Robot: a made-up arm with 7 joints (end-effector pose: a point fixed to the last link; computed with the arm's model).
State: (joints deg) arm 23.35 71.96 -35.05 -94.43 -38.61 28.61 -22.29
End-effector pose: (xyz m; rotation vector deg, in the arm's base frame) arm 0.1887 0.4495 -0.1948 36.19 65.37 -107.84
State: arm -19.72 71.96 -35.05 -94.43 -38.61 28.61 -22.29
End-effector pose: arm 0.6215 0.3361 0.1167 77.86 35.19 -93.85
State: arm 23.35 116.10 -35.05 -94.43 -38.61 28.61 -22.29
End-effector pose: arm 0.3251 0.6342 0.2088 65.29 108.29 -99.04
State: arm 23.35 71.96 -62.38 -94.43 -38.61 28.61 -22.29
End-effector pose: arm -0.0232 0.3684 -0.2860 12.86 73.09 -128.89
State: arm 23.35 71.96 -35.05 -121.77 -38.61 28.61 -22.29
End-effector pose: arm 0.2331 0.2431 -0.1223 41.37 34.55 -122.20
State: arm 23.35 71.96 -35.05 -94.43 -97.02 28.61 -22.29
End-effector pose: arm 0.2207 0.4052 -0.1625 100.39 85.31 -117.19
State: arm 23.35 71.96 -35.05 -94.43 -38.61 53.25 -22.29
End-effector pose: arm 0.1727 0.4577 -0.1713 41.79 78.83 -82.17
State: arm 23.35 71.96 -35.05 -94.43 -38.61 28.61 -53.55
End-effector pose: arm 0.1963 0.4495 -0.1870 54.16 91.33 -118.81
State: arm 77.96 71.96 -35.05 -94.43 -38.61 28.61 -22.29
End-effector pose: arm -0.4792 0.4034 -0.0684 -26.10 94.92 -108.37
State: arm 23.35 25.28 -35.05 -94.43 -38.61 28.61 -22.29
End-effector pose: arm 0.1804 -0.0037 -0.3801 7.11 21.10 -103.09
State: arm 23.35 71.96 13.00 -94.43 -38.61 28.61 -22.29
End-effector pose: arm 0.3654 0.5950 0.1588 67.16 47.55 -66.15
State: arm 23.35 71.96 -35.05 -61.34 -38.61 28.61 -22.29
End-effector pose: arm 0.0626 0.6849 -0.1629 27.75 98.32 -84.01
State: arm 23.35 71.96 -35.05 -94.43 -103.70 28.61 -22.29
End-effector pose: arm 0.2214 0.3979 -0.1607 -106.59 -85.46 114.72
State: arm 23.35 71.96 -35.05 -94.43 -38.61 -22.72 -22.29
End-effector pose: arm 0.1990 0.4027 -0.2309 18.46 25.50 -154.14
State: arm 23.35 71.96 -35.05 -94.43 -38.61 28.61 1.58
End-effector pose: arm 0.1844 0.4457 -0.2009 23.48 46.57 -97.11
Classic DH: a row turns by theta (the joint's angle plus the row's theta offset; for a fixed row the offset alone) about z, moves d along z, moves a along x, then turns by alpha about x. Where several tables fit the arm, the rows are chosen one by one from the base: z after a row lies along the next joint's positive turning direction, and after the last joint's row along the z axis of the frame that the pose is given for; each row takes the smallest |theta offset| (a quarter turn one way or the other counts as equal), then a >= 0, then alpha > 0; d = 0 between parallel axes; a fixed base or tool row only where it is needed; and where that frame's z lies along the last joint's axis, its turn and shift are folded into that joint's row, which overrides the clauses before.
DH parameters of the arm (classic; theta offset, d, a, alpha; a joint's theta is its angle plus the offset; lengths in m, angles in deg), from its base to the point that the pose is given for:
base (fixed): 0 0.4016 -0.015 -70
joint 1: 90 -0.0504 0.0185 90
joint 2: 70 0.026 -0.007 -90
joint 3: -90 -0.479 0.05 -90
joint 4: 0 -0.001 -0.059 90
joint 5: 0 -0.435 0 -90
joint 6: 0 0.009 -0.029 90
joint 7: -24.99 -0.0374 -0.0028 -53.9
tool (fixed): 1.02 -0.0248 0 0

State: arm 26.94 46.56 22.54 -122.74 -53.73 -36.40 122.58
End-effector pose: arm 0.3282 0.3184 0.1291 -57.25 -65.58 -79.15
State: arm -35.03 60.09 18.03 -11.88 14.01 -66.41 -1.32
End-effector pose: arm 0.5279 0.7381 0.1160 53.20 -78.18 -53.44
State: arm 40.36 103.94 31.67 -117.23 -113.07 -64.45 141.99
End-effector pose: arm 0.4457 0.3355 0.3288 -3.76 41.23 -79.23
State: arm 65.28 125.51 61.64 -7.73 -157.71 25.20 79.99
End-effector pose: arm 0.2888 0.7695 0.7695 90.94 106.36 -35.81
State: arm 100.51 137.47 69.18 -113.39 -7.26 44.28 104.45
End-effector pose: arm 0.5235 0.1730 0.1381 -21.10 -36.78 -58.82
